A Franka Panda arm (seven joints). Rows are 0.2 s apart.
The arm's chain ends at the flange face. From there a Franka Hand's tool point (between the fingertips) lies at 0.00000 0.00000 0.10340 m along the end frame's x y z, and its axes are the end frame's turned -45 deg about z.
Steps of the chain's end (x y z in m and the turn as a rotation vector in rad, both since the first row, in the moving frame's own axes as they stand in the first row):
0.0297 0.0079 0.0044 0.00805 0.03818 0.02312
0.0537 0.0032 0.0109 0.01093 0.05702 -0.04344
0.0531 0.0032 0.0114 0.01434 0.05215 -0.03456
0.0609 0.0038 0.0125 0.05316 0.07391 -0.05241
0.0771 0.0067 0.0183 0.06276 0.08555 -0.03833
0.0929 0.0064 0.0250 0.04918 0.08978 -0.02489
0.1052 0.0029 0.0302 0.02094 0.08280 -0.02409
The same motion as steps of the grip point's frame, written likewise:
0.0188 0.0288 0.0043 -0.02131 0.03269 0.02312
0.0407 0.0435 0.0107 -0.03259 0.04805 -0.04344
0.0402 0.0425 0.0112 -0.02674 0.04702 -0.03456
0.0497 0.0470 0.0121 -0.01467 0.08985 -0.05241
0.0606 0.0607 0.0177 -0.01611 0.10487 -0.03833
0.0713 0.0731 0.0245 -0.02871 0.09826 -0.02489
0.0800 0.0809 0.0298 -0.04374 0.07336 -0.02409

